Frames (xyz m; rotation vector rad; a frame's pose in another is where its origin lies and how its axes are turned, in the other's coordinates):
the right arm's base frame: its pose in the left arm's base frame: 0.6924 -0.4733 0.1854 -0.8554 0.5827 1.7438
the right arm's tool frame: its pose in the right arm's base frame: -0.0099 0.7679 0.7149 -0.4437 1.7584 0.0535
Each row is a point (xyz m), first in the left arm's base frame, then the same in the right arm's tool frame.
Working: the left arm's base frame: its pose in the right arm's tool frame: 0.2594 -0.3633 0.5272 2.6564 -1.2809 -0.7159

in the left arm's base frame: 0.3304 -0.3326 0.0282
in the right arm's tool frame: 0.6596 -0.3996 0.2840
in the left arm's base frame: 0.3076 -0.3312 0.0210
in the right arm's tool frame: 0.6497 -0.3838 0.2992
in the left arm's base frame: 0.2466 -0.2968 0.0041
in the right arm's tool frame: 0.6004 -0.3611 0.3465
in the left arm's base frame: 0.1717 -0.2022 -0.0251
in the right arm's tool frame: 0.5064 -0.3676 0.4274
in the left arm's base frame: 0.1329 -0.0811 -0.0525
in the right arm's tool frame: 0.4120 -0.4183 0.5012
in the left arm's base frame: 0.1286 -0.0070 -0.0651
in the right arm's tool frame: 0.3627 -0.4637 0.5355
